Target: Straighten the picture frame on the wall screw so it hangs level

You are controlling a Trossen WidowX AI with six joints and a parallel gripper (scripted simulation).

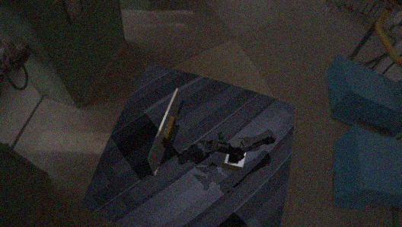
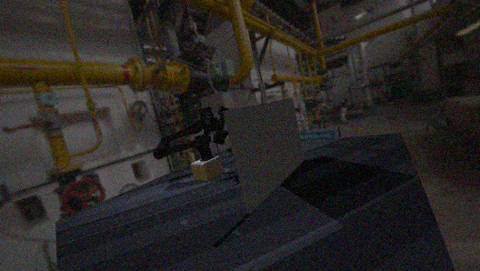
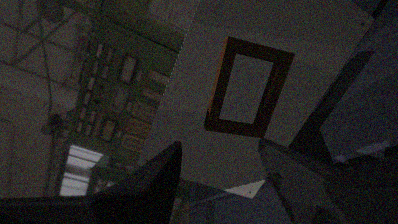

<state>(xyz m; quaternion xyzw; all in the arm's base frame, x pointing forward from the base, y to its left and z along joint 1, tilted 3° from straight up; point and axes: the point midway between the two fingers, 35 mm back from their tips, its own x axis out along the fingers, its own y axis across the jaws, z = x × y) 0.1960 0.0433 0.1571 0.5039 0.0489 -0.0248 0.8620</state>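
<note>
The picture frame is 20 cm ahead of my gripper tip, 3 cm to the right of it and 8 cm below it. From my gripper tip the other things lie so: wall panel: 21 cm ahead, 1 cm to the right, 10 cm below.
</note>
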